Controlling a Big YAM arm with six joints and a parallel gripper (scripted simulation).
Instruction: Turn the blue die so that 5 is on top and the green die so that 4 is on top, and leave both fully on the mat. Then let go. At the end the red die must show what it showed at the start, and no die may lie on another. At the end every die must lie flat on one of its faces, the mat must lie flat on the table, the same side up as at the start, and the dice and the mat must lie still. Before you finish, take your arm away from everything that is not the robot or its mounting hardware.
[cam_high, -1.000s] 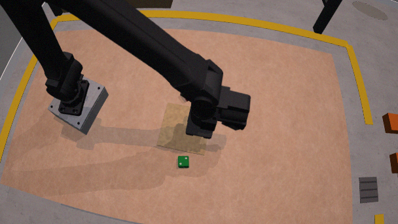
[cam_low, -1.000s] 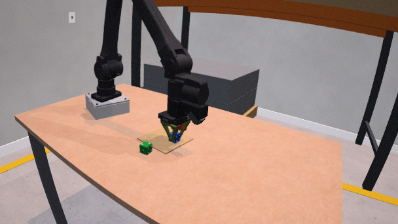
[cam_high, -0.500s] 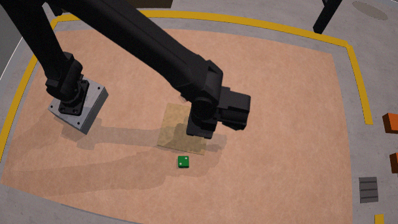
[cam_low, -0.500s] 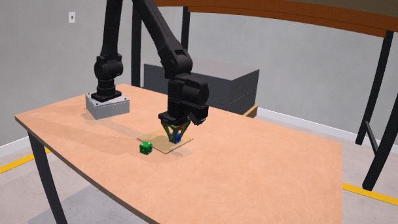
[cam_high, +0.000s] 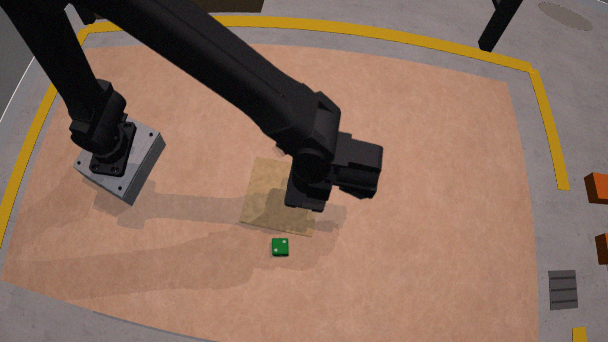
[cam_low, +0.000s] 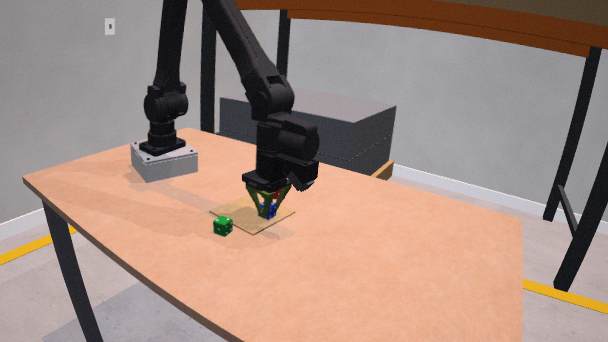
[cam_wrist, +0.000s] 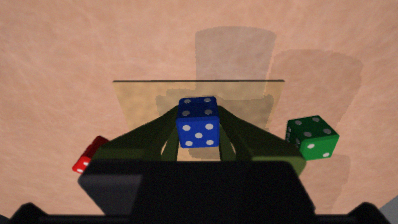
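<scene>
Now: hand right at the blue die. From my hand the other things lie so: tan mat 5 cm behind, 2 cm below, 1 cm to the left; then green die 10 cm to the right, 4 cm behind, 1 cm below; then red die 11 cm to the left, 5 cm behind, 1 cm below.
</scene>
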